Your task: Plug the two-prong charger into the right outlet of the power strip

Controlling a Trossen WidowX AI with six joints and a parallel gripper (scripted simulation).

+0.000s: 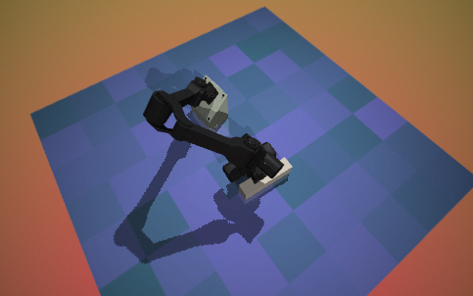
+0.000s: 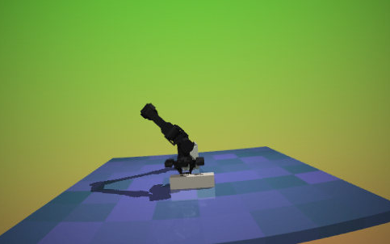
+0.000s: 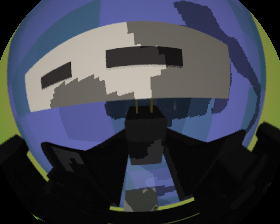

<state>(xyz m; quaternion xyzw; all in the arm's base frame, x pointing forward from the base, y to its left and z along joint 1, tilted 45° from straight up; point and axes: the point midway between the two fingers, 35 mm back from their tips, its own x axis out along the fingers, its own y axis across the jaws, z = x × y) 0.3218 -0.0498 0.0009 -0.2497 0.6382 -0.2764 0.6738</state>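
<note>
The black charger lies 20 mm ahead of my gripper tip and 10 mm above it.
</note>
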